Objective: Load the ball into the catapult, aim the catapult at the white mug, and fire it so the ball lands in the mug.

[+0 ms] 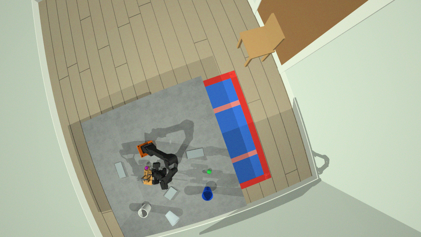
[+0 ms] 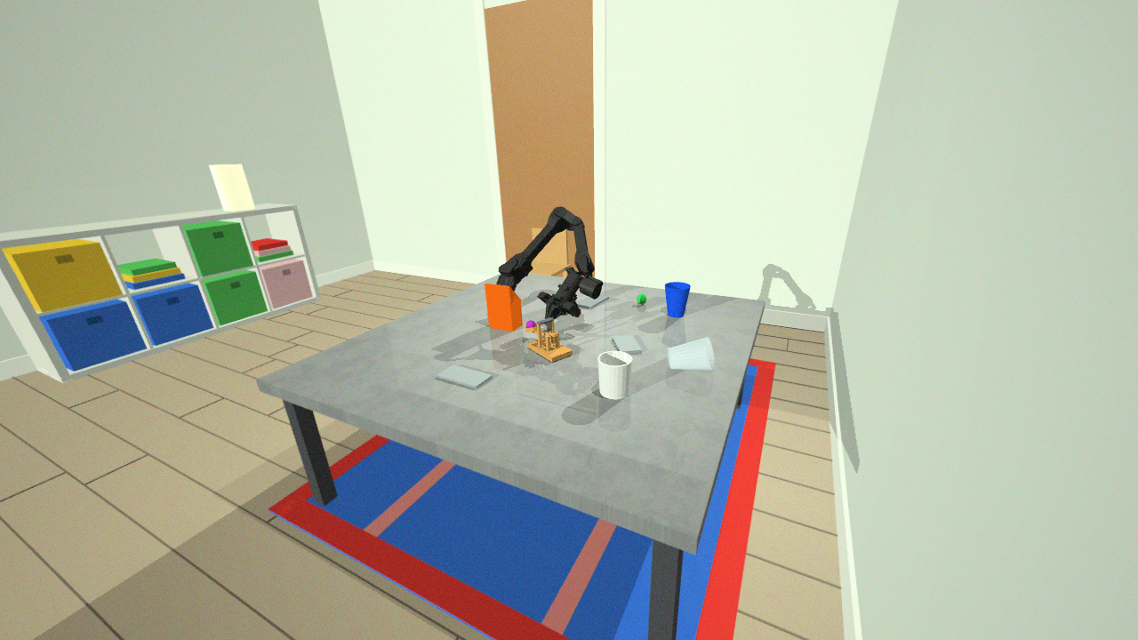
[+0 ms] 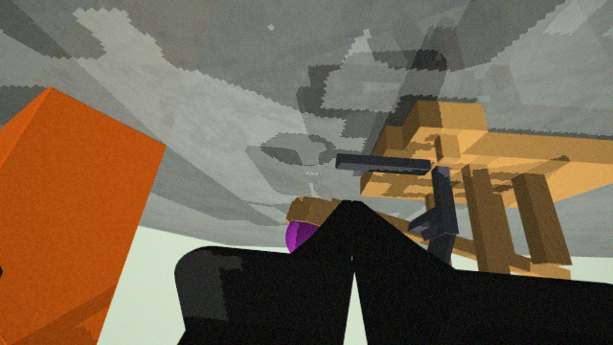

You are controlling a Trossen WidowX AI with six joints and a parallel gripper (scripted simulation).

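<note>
My gripper tip is now 40 mm past the purple ball, 30 mm to the left of it and 10 mm below it. From my gripper tip the other things lie so: white mug: 330 mm ahead, 240 mm to the right, 30 mm below; green ball: 210 mm ahead, 460 mm to the left, 40 mm below; wooden catapult: 30 mm ahead, 50 mm to the right.
</note>
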